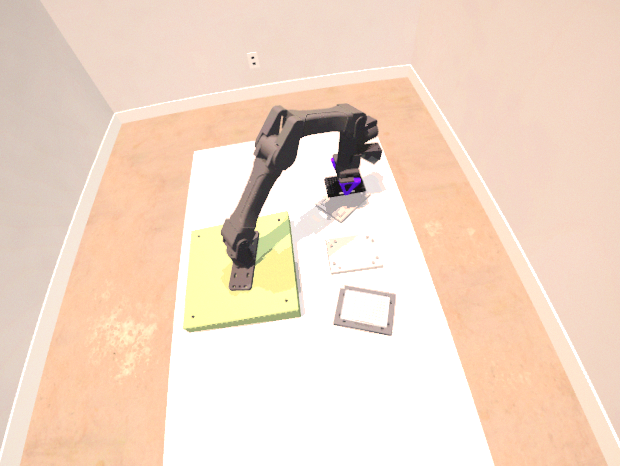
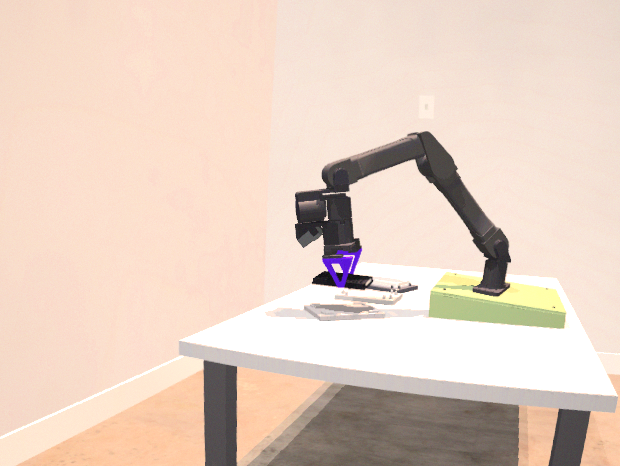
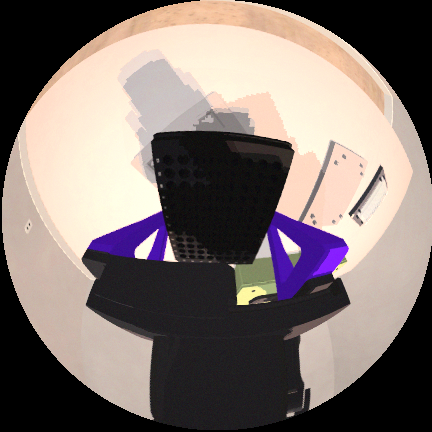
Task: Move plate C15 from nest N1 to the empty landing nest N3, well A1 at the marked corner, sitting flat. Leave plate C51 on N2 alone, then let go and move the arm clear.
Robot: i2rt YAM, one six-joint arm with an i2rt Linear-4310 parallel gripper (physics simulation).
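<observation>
My gripper, with purple fingers, is shut on the black well plate. The plate hangs roughly level above the light grey nest, apart from it. A pale nest with small corner pegs lies in the middle and bears no plate. A dark grey nest stands at the other end, with a white plate in it. No labels or A1 marks can be read.
The arm's base stands on a thick yellow-green block beside the row of nests. All stand on a white table. The arm's shadow falls across the light grey nest and the table.
</observation>
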